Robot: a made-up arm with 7 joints.
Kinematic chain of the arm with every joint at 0, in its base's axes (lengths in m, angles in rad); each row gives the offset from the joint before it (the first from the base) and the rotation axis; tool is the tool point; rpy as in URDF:
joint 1: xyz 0 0 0.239 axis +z
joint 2: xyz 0 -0.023 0.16 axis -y
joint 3: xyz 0 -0.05 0.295 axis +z
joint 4: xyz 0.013 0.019 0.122 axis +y
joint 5: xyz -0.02 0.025 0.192 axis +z
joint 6: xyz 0 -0.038 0.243 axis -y
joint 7: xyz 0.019 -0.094 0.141 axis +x
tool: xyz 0 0 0 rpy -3.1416 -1.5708 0
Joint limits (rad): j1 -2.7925..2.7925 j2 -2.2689..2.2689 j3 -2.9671..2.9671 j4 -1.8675..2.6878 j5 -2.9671..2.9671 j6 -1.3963..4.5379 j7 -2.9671..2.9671
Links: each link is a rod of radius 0.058 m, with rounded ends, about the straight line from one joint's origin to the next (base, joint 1, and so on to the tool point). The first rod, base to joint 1, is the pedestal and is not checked.
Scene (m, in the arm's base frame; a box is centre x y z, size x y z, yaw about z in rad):
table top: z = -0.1
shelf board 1: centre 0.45 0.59 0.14 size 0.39 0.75 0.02 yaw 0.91
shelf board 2: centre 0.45 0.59 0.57 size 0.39 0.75 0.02 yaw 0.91
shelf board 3: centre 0.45 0.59 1 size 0.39 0.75 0.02 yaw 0.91
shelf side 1: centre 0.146 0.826 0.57 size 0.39 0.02 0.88 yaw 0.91
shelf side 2: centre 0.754 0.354 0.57 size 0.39 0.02 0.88 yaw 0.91
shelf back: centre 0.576 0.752 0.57 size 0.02 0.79 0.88 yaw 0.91
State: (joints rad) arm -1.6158 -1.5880 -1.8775 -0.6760 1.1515 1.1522 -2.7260
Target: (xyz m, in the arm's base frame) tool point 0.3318 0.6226 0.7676
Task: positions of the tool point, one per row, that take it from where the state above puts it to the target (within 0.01 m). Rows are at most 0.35 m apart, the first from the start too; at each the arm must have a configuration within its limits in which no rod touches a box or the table.
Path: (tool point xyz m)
1: 0.2906 -0.7089 0.6901
2: 0.3490 -0.4521 0.8931
3: 0.3359 -0.1380 0.9785
4: 0.2537 0.1569 0.9284
5: 0.1259 0.3578 0.7676
6: 0.2018 0.4453 0.7852
7: 0.2718 0.5319 0.7887
8: 0.3318 0.6226 0.7676

